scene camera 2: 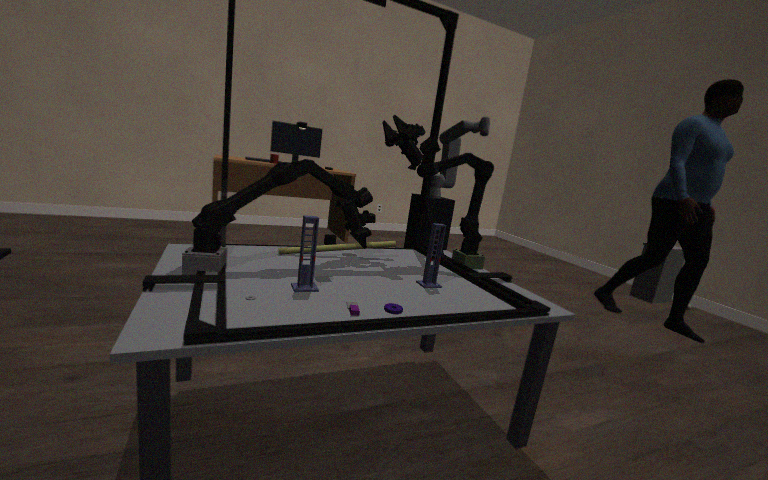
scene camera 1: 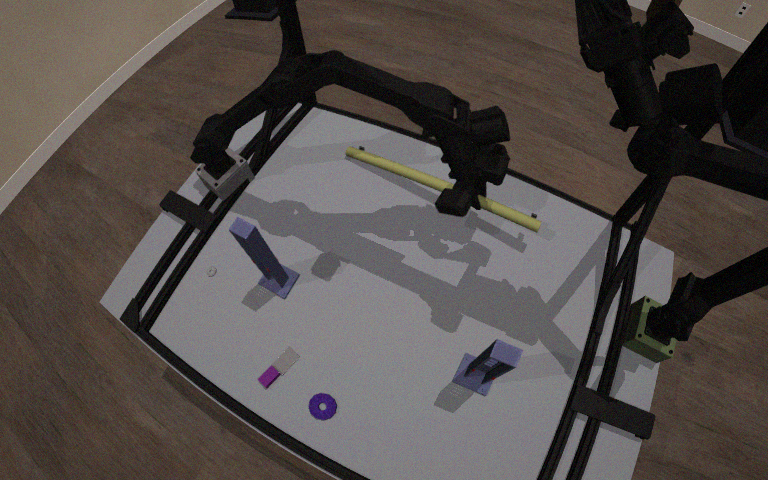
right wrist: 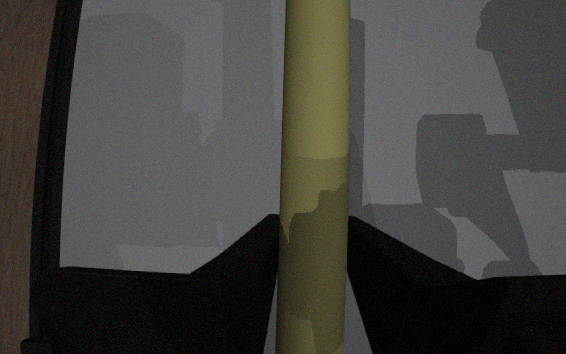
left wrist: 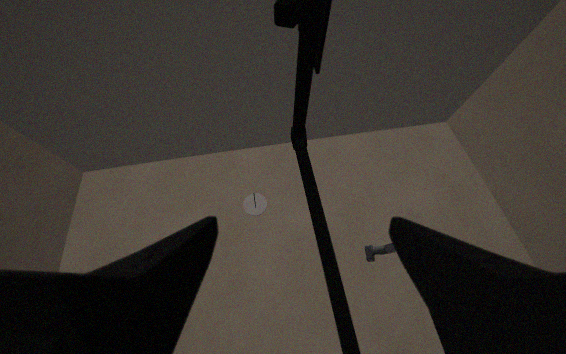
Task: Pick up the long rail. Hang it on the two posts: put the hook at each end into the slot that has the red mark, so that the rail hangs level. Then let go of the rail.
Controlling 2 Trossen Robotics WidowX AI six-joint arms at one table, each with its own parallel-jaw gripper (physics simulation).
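Places are measured from the left arm's base along level axes (x right, y down, z ahead), in centimetres.
Pixels of known places: left gripper, between the fingertips: (scene camera 2: 388,118) (left wrist: 304,225); right gripper, between the fingertips: (scene camera 2: 364,247) (scene camera 1: 481,204) (right wrist: 310,226); left arm's base, origin of its link: (scene camera 2: 469,252) (scene camera 1: 659,326); right arm's base, origin of its link: (scene camera 2: 206,249) (scene camera 1: 219,165).
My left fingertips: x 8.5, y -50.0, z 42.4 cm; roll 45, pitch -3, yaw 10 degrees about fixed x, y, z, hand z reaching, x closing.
Observation:
Ahead of a thing's pixels: the offset from my left fingertips to its top centre.
The long yellow rail (scene camera 1: 401,172) (scene camera 2: 334,248) (right wrist: 315,105) lies low along the far side of the table, with a small dark hook at each end. I cannot tell if it touches the table. My right gripper (scene camera 1: 455,200) (scene camera 2: 364,240) (right wrist: 310,226) is shut on the rail, right of its middle in scene camera 1. Two purple slotted posts stand upright nearer the front, the left post {dx -34.8, dy +34.2, dz +32.0 cm} (scene camera 1: 258,252) (scene camera 2: 308,252) and the right post {dx -32.2, dy +34.2, dz -11.0 cm} (scene camera 1: 494,362) (scene camera 2: 434,254). My left gripper (scene camera 2: 396,130) (left wrist: 304,225) is open and empty, raised high behind the table and pointing up at the wall and ceiling.
A purple ring {dx -51.3, dy +54.8, dz +10.2 cm} (scene camera 1: 322,406) (scene camera 2: 393,308) and a magenta and grey block {dx -49.8, dy +54.1, dz +21.3 cm} (scene camera 1: 278,367) (scene camera 2: 354,310) lie near the front edge. A small white disc {dx -41.8, dy +55.5, dz +47.1 cm} (scene camera 1: 211,271) lies at the left. A black frame (scene camera 1: 239,414) borders the table. A black gantry pole (scene camera 2: 439,95) rises behind.

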